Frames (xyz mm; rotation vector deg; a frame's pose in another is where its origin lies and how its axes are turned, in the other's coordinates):
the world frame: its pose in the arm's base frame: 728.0 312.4 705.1 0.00 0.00 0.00
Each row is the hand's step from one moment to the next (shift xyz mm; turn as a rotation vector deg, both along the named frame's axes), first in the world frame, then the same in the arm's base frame.
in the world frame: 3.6 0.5 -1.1 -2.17 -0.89 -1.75
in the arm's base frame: 3.6 0.5 -1.1 -2.17 -0.89 -1.75
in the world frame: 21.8 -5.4 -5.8 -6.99 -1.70 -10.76
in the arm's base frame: 21.8 -5.4 -5.8 -6.99 -1.70 -10.76
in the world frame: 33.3 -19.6 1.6 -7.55 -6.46 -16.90
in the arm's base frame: 33.3 -19.6 1.6 -7.55 -6.46 -16.90
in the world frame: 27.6 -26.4 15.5 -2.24 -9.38 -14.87
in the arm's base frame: 27.6 -26.4 15.5 -2.24 -9.38 -14.87
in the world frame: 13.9 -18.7 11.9 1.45 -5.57 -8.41
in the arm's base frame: 13.9 -18.7 11.9 1.45 -5.57 -8.41
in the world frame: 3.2 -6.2 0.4 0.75 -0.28 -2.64
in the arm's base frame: 3.2 -6.2 0.4 0.75 -0.28 -2.64
